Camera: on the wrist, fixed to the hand. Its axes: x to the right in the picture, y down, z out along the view.
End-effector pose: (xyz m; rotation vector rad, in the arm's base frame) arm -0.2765 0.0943 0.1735 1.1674 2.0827 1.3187
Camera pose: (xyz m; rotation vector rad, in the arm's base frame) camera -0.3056 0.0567 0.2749 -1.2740 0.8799 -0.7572
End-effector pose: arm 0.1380 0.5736 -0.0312 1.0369 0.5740 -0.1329
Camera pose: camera 0.1248 0.6824 -0.0081 -0.6976 0.7469 -2.9291
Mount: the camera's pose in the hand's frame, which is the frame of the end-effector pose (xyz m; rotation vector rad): -0.0054 0.0691 -0.0880 0.1370 -0.8664 -2.9528
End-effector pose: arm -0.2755 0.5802 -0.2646 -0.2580 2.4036 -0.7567
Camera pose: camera -0.3241 0.6789 -0.2437 2.9348 0.5082 0.9667
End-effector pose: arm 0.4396 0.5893 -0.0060 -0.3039 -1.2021 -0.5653
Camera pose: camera 0.5466 0.6028 -0.0363 -1.2511 0.9760 1.7598
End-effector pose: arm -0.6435 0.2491 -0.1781 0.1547 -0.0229 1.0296
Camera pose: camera -0.7101 0.2916 -0.2575 0.4602 -0.3678 -2.0303
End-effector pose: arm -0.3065 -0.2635 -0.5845 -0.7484 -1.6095 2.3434
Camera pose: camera -0.2489 -0.2210 -0.6706 1.7045 -0.5802 0.0533
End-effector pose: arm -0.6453 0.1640 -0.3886 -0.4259 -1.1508 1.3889
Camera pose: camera -0.6094 0.2069 -0.4857 1.6367 -0.8204 -1.1890
